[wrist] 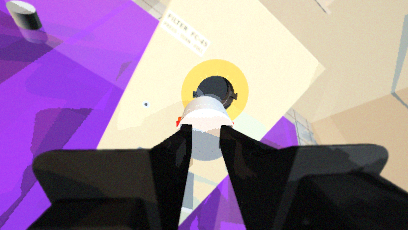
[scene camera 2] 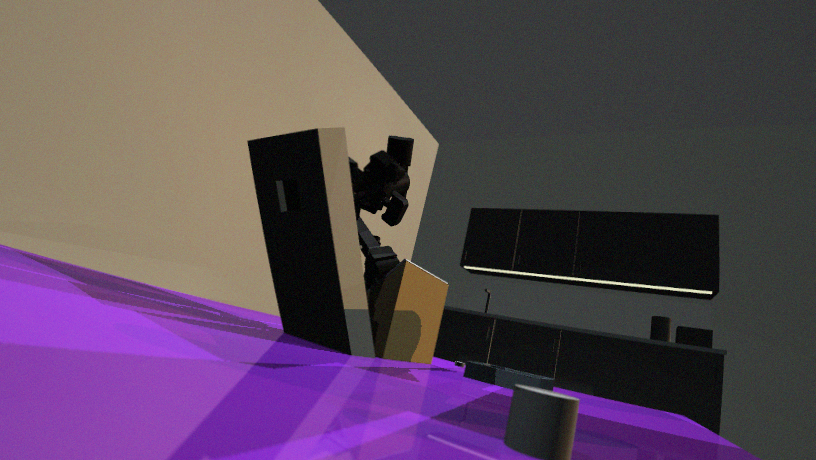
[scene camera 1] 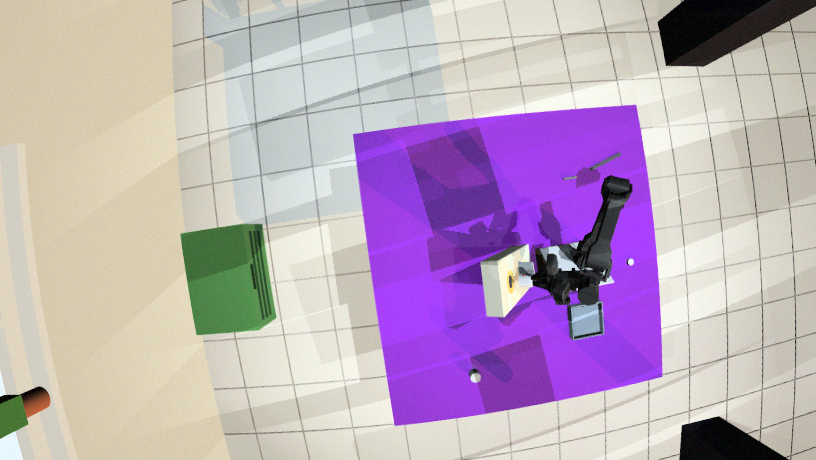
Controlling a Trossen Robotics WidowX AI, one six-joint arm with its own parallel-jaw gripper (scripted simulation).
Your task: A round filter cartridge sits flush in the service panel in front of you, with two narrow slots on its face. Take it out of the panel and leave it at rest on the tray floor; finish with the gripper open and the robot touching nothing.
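Scene:
Scene camera 1 and the wrist view show my gripper; it is visible in scene camera 2 (340, 196) as well. On my gripper, (scene camera 1: 543, 280) and (wrist: 183, 187) are the same spot.

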